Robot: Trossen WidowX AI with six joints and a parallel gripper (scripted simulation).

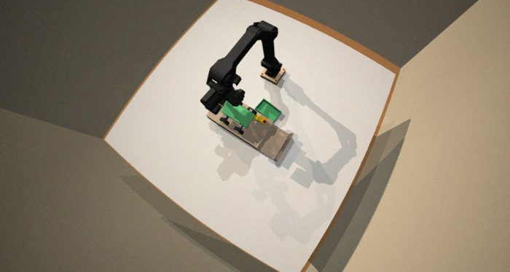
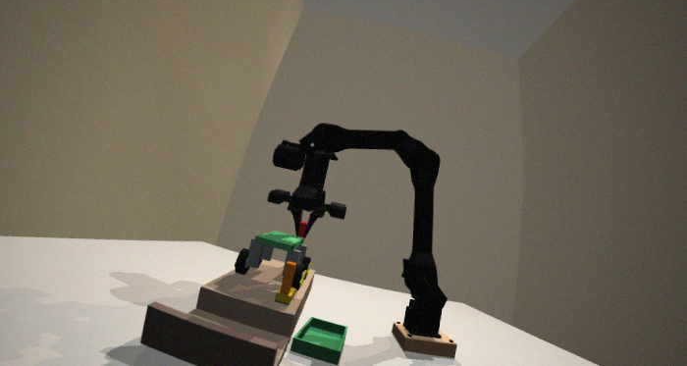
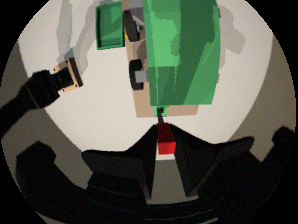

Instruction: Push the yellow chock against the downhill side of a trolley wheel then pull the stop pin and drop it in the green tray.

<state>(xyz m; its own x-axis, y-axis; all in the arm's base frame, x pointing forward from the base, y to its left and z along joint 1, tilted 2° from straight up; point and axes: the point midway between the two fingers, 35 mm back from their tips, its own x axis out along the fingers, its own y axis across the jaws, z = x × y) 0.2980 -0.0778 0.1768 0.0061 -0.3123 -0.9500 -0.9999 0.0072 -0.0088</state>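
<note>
Now: gripper tip 10 cm past the green tray, 18 cm to the right of it and 17 cm above it. Also, from my gripper tip: brown ramp (2 cm ahead, 9 cm to the left, 12 cm below); trolley (2 cm ahead, 9 cm to the left, 5 cm below); red-headed stop pin (right at my gripper tip).
</note>
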